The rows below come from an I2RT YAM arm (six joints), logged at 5 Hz.
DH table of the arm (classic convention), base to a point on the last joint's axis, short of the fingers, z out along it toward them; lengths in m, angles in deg. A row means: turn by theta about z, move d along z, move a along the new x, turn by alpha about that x. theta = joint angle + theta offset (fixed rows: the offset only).
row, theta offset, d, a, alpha
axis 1, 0, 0.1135, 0.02, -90
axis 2, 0, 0, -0.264, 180
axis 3, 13.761, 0, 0.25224, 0
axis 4, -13.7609, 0, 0.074, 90
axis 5, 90, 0, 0, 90
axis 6, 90, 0.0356, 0, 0
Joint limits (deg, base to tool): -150..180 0..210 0..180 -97..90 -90..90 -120..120
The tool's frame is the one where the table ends.
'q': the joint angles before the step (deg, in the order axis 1, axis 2, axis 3, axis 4, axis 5, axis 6). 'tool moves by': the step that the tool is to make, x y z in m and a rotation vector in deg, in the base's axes. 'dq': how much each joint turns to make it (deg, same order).
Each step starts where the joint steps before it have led.
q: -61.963 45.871 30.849 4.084 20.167 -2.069
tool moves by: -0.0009 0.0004 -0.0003 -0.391 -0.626 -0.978
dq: -0.031 -0.220 -0.318 0.535 0.862 0.575
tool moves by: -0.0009 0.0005 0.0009 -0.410 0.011 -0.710
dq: -0.048 -0.259 -0.033 0.163 0.687 -0.086
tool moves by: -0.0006 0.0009 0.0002 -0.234 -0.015 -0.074
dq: -0.020 -0.352 -0.151 0.047 0.070 -0.092
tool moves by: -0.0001 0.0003 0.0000 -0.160 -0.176 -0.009
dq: 0.018 -0.115 -0.110 0.185 0.013 0.090
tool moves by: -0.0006 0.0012 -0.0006 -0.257 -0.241 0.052
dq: -0.002 -0.449 -0.379 0.237 -0.069 0.088
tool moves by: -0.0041 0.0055 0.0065 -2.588 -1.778 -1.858
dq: -0.006 -2.237 -0.274 0.903 1.784 0.660
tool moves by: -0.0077 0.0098 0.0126 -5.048 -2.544 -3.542
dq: -0.091 -3.765 -0.262 2.099 3.450 0.120
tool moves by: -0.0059 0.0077 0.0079 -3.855 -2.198 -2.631
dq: -0.078 -2.738 -0.475 2.126 2.555 0.099
